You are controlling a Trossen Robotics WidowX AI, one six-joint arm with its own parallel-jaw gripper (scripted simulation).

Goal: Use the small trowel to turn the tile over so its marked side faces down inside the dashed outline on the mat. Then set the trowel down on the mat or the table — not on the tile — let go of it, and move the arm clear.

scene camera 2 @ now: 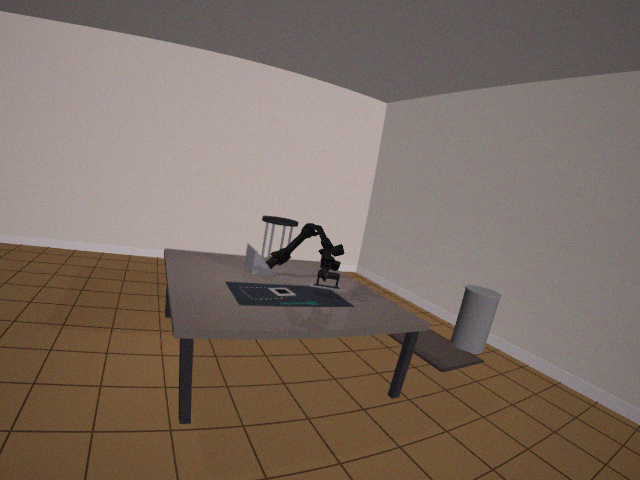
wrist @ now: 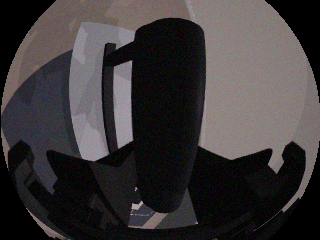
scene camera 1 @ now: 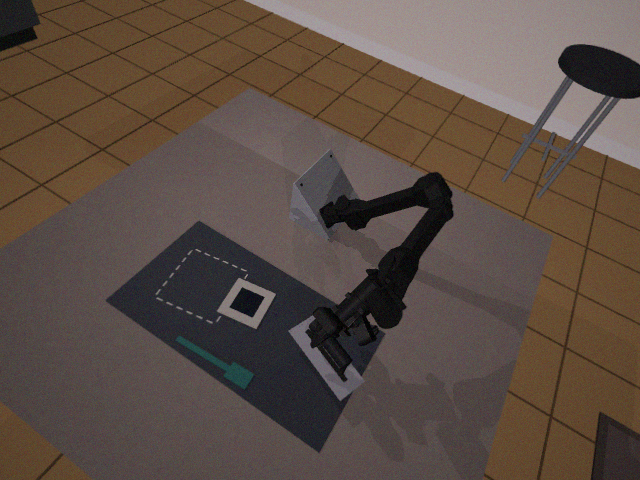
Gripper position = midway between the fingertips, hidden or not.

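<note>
Visible in scene camera 1: a teal trowel (scene camera 1: 237, 374), a tile (scene camera 1: 247, 303) and a dark mat (scene camera 1: 287, 387). Scene camera 2 shows the mat too (scene camera 2: 325, 298). My gripper (scene camera 1: 314, 346) is also visible, and the wrist view has the gripper as well (wrist: 160, 142).
</note>
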